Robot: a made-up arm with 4 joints. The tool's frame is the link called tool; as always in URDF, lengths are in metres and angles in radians.
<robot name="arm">
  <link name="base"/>
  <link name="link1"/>
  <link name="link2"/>
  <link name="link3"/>
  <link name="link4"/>
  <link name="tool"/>
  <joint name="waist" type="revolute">
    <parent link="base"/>
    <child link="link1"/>
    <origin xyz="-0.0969 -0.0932 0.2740" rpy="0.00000 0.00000 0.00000"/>
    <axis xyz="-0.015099 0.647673 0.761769"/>
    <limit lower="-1.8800" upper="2.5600" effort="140" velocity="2.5"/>
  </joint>
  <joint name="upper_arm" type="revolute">
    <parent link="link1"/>
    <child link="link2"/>
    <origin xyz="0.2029 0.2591 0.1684" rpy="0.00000 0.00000 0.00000"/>
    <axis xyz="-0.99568 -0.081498 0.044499"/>
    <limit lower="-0.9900" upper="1.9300" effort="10" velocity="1.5"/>
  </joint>
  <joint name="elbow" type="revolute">
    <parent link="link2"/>
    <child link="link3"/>
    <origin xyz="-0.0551 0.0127 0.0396" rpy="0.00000 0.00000 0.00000"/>
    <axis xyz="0 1 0"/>
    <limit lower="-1.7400" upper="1.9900" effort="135" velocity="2.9"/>
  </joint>
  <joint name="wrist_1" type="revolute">
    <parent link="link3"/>
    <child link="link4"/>
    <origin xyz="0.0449 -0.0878 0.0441" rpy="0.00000 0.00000 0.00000"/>
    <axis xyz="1 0 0"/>
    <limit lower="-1.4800" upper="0.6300" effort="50" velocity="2.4"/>
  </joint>
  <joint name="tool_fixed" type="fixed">
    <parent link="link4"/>
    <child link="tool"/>
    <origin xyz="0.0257 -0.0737 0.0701" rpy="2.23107 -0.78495 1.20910"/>
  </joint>
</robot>
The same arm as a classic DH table. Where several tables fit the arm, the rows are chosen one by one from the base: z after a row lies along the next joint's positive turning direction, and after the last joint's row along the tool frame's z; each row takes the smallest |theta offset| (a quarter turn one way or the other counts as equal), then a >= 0, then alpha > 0; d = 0 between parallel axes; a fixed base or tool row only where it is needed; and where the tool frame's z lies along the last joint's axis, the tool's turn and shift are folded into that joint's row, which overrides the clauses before.
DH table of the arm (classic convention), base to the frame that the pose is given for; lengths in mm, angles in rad. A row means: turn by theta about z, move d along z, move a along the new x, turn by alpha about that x. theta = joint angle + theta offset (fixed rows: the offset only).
base (fixed): theta_offset 0.0233  d 380.9  a -99  alpha -0.7048
waist: theta_offset -1.4975  d 151.9  a -69.1  alpha 1.5746
upper_arm: theta_offset 0.8638  d -157.5  a 37.1  alpha -1.6524
elbow: theta_offset -0.0447  d -70.5  a 44.1  alpha -1.5708
wrist_1: theta_offset -1.2883  d 244.1  a -51.2  alpha 0.4688
tool (fixed): theta_offset 0.5872  d -194.5  a 0  alpha 0
Joint limits (rad, base to tool): -1.88..2.56 -0.99..1.93 -1.74..1.99 -1.48..0.63

